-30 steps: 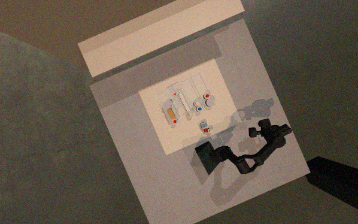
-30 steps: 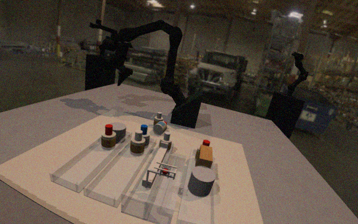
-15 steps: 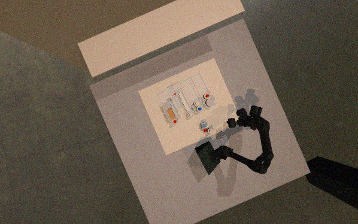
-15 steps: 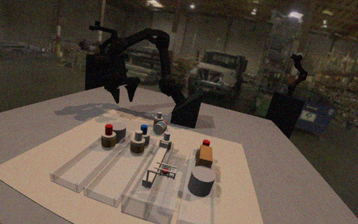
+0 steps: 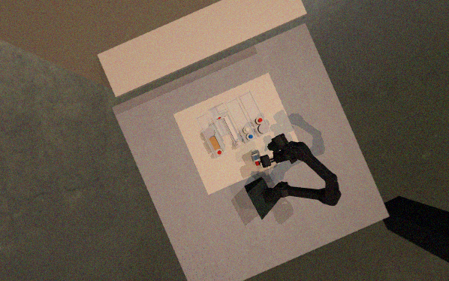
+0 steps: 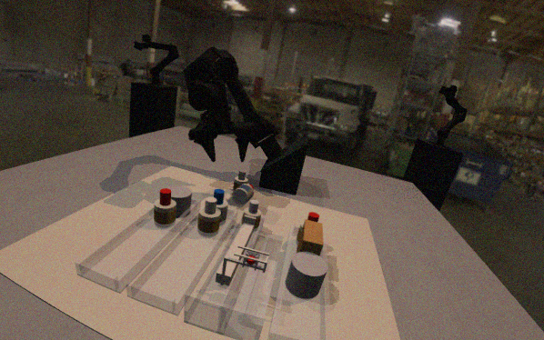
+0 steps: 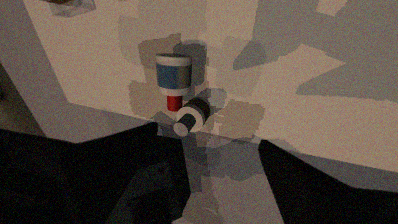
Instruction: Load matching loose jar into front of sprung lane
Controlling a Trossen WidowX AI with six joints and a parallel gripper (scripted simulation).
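The orange box is 25 cm to the left of my gripper tip, 22 cm ahead of it and 5 cm below it. Round my gripper tip: wire pusher plate: 26 cm ahead, 15 cm to the left, 4 cm below.
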